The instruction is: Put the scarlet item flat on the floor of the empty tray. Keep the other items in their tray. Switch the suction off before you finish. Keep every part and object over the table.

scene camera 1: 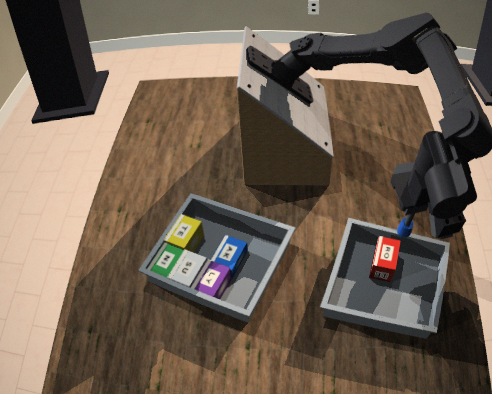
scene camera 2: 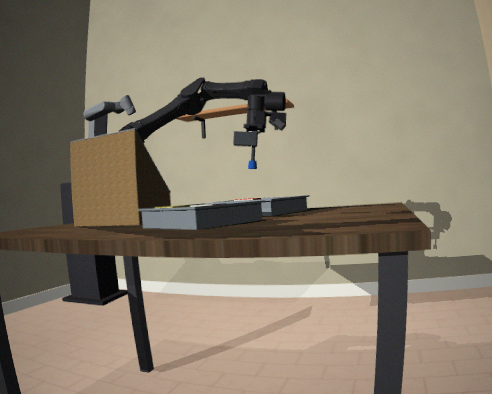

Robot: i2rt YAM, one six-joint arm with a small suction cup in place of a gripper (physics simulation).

tray: scene camera 1; scene camera 2
tray: scene camera 1; scene camera 2
same spot on tray: (scene camera 2: 273, 206) = (scene camera 1: 330, 311)
same spot on tray: (scene camera 2: 200, 217) = (scene camera 1: 151, 277)
